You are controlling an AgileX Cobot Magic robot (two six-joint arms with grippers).
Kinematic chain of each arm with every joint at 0, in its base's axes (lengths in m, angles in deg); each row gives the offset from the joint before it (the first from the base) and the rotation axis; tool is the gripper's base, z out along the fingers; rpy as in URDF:
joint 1: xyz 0 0 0.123 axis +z
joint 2: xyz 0 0 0 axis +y
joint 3: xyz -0.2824 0 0.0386 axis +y
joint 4: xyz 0.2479 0 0.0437 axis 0.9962 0 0.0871
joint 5: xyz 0 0 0 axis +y
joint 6: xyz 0.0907 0 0.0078 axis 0.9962 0 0.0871
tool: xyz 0 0 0 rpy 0 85 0
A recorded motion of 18 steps. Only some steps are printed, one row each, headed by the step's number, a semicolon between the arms.
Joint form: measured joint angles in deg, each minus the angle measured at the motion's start. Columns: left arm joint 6, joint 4, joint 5, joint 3, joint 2, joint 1; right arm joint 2, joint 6, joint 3, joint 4, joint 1, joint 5.
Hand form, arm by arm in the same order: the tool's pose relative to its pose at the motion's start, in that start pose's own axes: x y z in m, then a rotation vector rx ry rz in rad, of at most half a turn. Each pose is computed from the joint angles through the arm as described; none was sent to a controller.
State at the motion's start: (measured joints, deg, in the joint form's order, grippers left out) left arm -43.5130 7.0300 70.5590 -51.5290 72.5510 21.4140; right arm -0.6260 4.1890 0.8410 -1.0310 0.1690 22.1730
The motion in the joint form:
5: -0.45 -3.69 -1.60 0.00 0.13 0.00; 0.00 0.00 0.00 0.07 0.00 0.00
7: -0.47 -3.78 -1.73 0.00 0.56 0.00; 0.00 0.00 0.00 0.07 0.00 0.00
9: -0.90 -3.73 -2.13 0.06 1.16 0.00; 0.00 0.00 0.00 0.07 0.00 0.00
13: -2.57 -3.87 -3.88 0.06 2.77 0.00; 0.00 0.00 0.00 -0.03 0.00 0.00
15: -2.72 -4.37 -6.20 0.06 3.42 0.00; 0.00 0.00 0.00 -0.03 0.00 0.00
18: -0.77 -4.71 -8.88 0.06 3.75 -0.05; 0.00 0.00 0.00 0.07 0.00 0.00
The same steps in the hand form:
5: 0.0017 -0.0060 0.0003 0.0614 0.0233 -0.0299; 0.0000 0.0000 0.0000 -0.0005 0.0000 0.0011
7: 0.0010 -0.0070 0.0019 0.0591 0.0282 -0.0303; 0.0000 0.0000 0.0000 -0.0005 0.0000 0.0011
9: -0.0002 -0.0084 0.0044 0.0554 0.0313 -0.0367; 0.0000 0.0000 0.0000 -0.0005 0.0000 0.0011
13: -0.0042 -0.0132 0.0105 0.0588 0.0323 -0.0654; 0.0000 0.0000 0.0000 0.0002 0.0000 -0.0005
15: -0.0072 -0.0173 0.0129 0.0849 0.0173 -0.0719; 0.0000 0.0000 0.0000 0.0002 0.0000 -0.0005
18: -0.0103 -0.0212 0.0139 0.1173 -0.0102 -0.0409; 0.0000 0.0000 0.0000 -0.0005 0.0000 0.0011

